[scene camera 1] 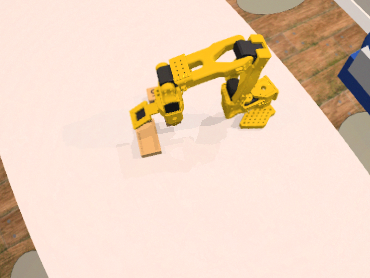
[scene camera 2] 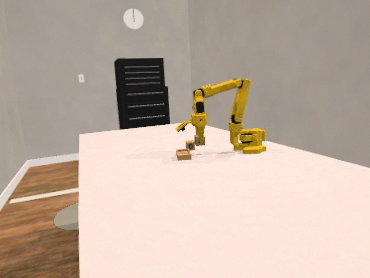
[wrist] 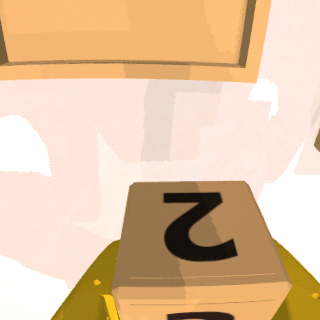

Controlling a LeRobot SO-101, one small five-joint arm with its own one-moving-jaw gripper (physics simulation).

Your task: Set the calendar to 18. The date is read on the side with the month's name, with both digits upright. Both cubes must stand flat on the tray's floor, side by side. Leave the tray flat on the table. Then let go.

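My gripper point(scene camera 1: 173, 122) point(scene camera 2: 200, 142) point(wrist: 198, 260) is shut on a wooden cube point(scene camera 2: 201, 139) point(wrist: 200, 230) and holds it above the table, beside the tray. One face of this cube shows a black 2, upside down in the wrist view; a second face shows part of a digit. The light wooden tray point(scene camera 1: 150, 147) point(scene camera 2: 184, 158) point(wrist: 100, 71) lies flat on the table; the part of its floor in the wrist view is bare. The other cube point(scene camera 1: 152, 94) point(scene camera 2: 190, 145) stands outside the tray, behind it in scene camera 2, with a dark, round digit. The month's name is not readable.
The pale table top point(scene camera 1: 200, 215) point(scene camera 2: 215, 215) carries the arm's base point(scene camera 1: 256, 116) point(scene camera 2: 250, 144) to the right of the tray. A black drawer cabinet point(scene camera 2: 144, 95) stands behind the table. A blue-edged object point(scene camera 1: 357, 75) stands off the table's right side.
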